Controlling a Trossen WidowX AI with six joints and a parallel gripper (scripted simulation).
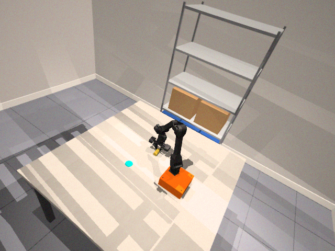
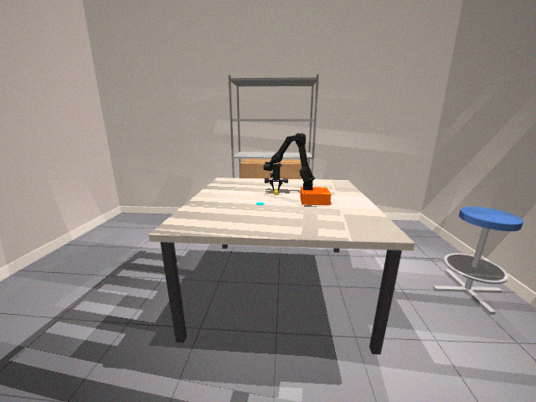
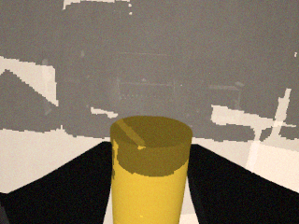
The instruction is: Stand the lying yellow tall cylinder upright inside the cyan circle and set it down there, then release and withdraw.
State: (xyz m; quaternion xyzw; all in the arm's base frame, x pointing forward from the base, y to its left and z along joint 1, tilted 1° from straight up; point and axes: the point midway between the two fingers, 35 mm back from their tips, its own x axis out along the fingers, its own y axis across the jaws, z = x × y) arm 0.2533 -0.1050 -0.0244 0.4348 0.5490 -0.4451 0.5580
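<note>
The cyan circle is 280 mm to the left of my gripper tip, 60 mm ahead of it and 20 mm below it. Round my gripper tip: yellow tall cylinder: 20 mm to the left, 10 mm behind.
</note>
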